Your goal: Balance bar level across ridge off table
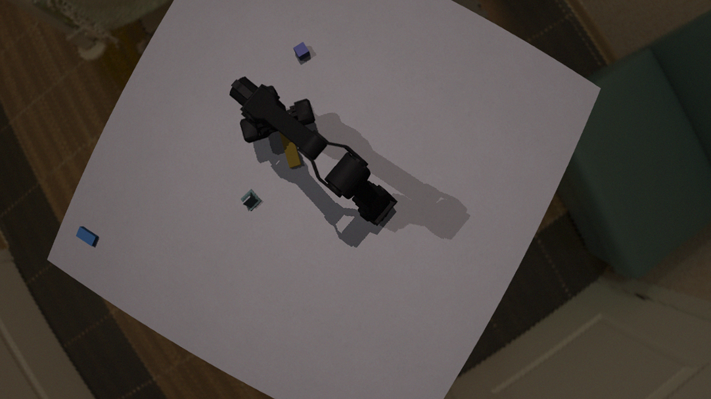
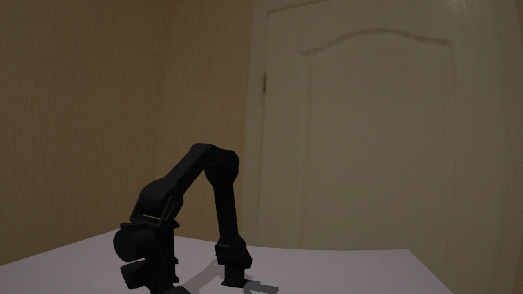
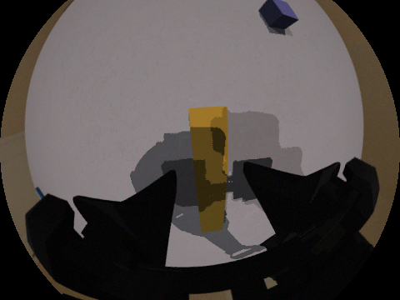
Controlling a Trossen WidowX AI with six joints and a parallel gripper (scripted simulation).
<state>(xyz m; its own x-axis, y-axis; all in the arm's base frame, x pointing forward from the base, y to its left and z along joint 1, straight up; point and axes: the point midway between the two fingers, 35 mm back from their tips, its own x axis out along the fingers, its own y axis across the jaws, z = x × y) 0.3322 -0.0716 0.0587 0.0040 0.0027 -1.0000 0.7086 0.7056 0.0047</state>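
Now: gripper tip 2 cm to the right of the yellow bar, 2 cm past it and 2 cm above it. Also, from my gripper tip: purple-blue cube 22 cm to the right, 6 cm ahead, 1 cm below.
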